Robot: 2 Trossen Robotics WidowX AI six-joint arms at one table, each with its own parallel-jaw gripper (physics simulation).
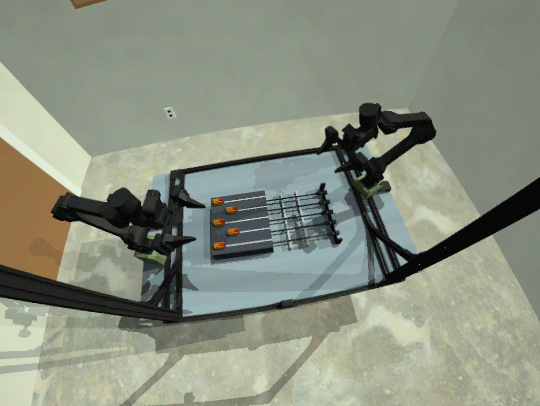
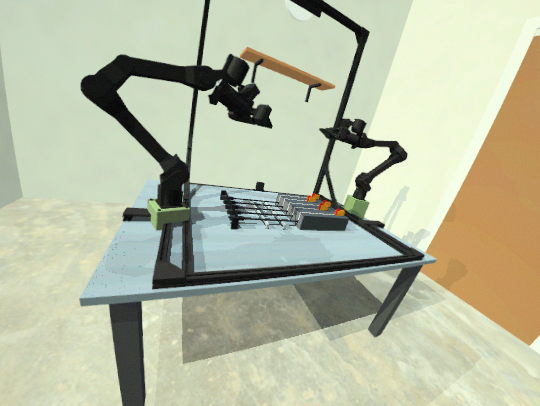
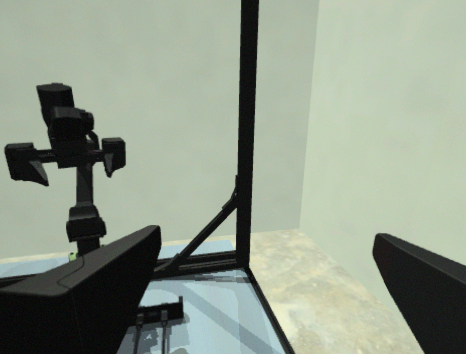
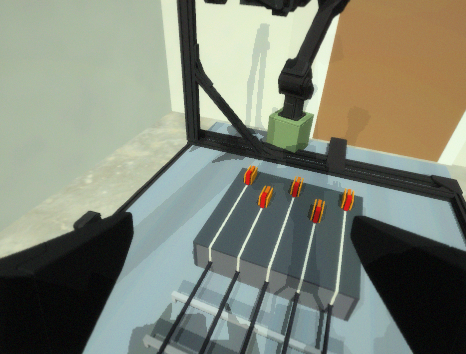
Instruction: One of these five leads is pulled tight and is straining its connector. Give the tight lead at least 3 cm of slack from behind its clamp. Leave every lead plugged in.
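Places are measured from the left arm's base along level axes (x ahead, y left, z up), in centimetres.
Pixels of known places: left gripper, between the fingertips: (image 1: 200, 222) (image 2: 322, 128) (image 3: 265, 239); right gripper, between the fingertips: (image 1: 325, 162) (image 3: 80, 179) (image 4: 244, 224); left arm's base, origin of its link: (image 1: 147, 246) (image 2: 358, 198) (image 4: 291, 114); right arm's base, origin of its link: (image 1: 368, 182) (image 2: 168, 203).
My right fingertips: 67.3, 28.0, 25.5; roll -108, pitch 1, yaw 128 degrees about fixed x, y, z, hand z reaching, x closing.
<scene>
Ahead of a thing's pixels: the offset from my right fingertips to its top centre, as dx, dy, dz. "*": to the spot under its first point. Level surfaces: height alone.
Several leads @(* -22.3, -18.3, -29.8) (image 4: 223, 225) run as pale lines over a dark grey block (image 1: 250, 237) (image 2: 322, 222) (image 4: 324, 260), from orange-and-red pieces (image 4: 317, 211) (image 1: 219, 245), and continue as black cables past its edge. The black cables cross pale rails @(* -10.0, -12.3, -34.4) (image 4: 204, 308) to a black bar with end posts (image 2: 234, 223) (image 3: 172, 312). I cannot tell which lead is tight. My left gripper (image 1: 199, 222) (image 2: 324, 131) (image 3: 265, 239) is open and empty, raised beside the block's orange-piece end. My right gripper (image 1: 328, 161) (image 2: 270, 122) (image 3: 80, 179) (image 4: 244, 224) is open and empty, high above the table, clear of the leads.
A black frame (image 1: 250, 160) borders the work area on the blue table @(dz -36.4) (image 1: 240, 287) (image 2: 117, 280). Its uprights (image 3: 247, 125) (image 4: 187, 75) rise at the corners. Green arm mounts (image 2: 170, 216) (image 4: 289, 132) stand at both ends. A wooden shelf (image 2: 287, 68) hangs on the wall.
</scene>
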